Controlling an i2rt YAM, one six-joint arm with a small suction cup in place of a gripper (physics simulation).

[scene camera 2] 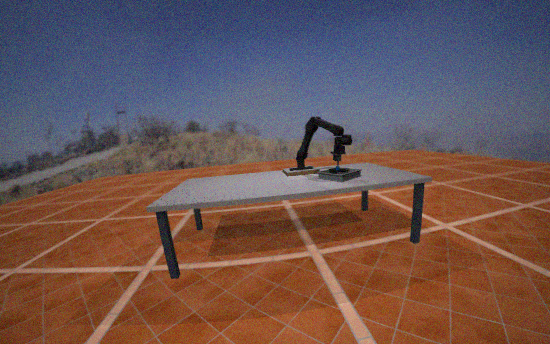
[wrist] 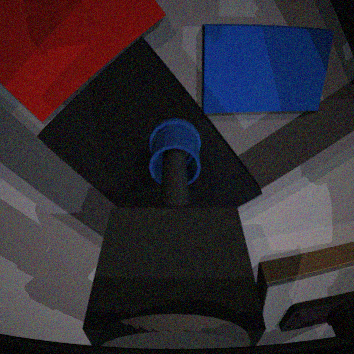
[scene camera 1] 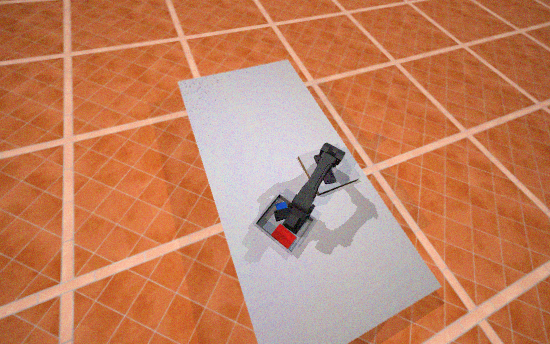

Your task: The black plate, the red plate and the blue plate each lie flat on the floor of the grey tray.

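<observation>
The grey tray stands on the table close in front of the arm's base. The red plate lies flat in its near corner. The blue plate lies flat in its far corner. The black plate lies between them, its edge alongside the red plate; the arm hides it in scene camera 1. My suction cup is low inside the tray and rests on the middle of the black plate.
The arm's base stands on a small wood-edged board right behind the tray. Both stand near one end of the long grey table, over a tiled orange floor.
</observation>
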